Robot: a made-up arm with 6 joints.
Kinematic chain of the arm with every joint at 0, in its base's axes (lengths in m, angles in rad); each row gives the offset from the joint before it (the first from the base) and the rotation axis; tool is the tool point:
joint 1: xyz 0 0 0.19 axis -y
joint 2: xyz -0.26 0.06 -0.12 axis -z
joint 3: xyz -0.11 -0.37 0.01 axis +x
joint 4: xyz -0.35 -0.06 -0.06 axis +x
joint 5: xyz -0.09 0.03 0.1 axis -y
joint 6: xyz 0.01 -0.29 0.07 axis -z
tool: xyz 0.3 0 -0.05
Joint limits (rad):
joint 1: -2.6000..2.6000
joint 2: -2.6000..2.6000
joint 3: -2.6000..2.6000
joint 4: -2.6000..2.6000
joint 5: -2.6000..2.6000
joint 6: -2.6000..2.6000
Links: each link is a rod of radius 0.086 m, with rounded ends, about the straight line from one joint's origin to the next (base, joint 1, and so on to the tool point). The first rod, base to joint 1, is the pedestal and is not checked.
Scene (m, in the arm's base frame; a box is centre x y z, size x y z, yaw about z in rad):
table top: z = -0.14
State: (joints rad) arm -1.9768 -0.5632 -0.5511 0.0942 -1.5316 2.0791
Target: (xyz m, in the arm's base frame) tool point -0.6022 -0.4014 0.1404
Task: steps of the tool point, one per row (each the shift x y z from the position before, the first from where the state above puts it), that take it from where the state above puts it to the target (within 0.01 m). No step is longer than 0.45 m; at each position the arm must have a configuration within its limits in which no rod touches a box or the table.
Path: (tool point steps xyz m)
1: 0.0896 0.1880 0.1230
2: -0.0784 0.1877 0.2165
3: -0.2697 0.1398 0.1591
4: -0.3669 0.0657 -0.0312
5: -0.2971 -0.0082 -0.2565
6: -0.0766 -0.0581 -0.3910

